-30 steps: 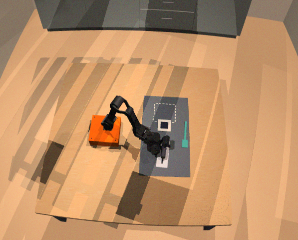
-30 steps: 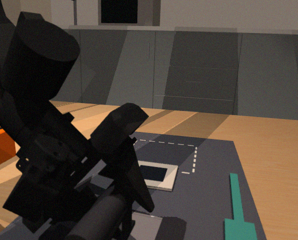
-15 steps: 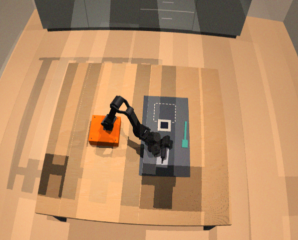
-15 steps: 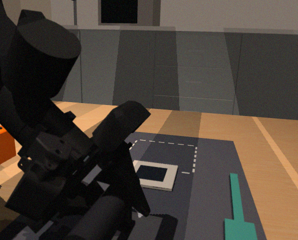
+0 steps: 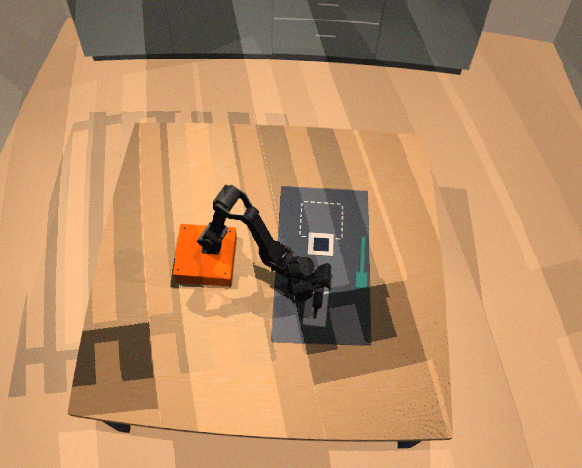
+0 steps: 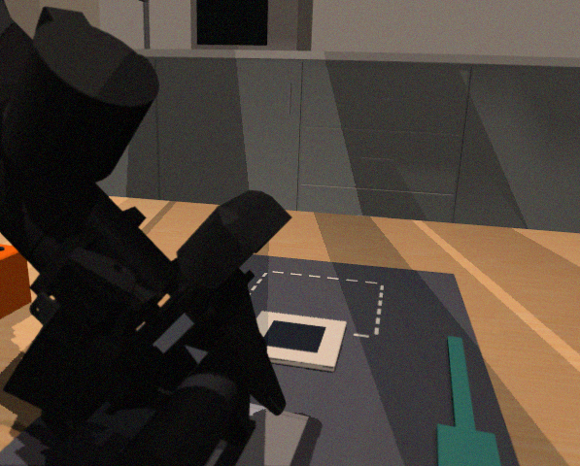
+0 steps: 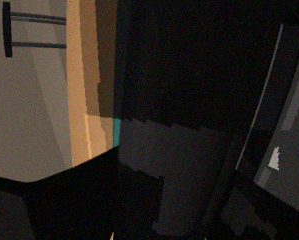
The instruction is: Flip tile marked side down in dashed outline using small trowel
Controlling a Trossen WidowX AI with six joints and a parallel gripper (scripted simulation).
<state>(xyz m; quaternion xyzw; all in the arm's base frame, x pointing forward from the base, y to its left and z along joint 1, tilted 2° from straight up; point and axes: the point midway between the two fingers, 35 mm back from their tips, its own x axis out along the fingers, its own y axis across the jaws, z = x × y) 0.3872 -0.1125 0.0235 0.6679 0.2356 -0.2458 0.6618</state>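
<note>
My gripper tip is 10 mm past the grey mat, 130 mm to the right of it and 70 mm above it. From my gripper tip the other things lie so: teal flat tool 130 mm ahead, 120 mm to the left, 50 mm below; then tile 30 mm behind, 200 mm to the left, 50 mm below.
</note>
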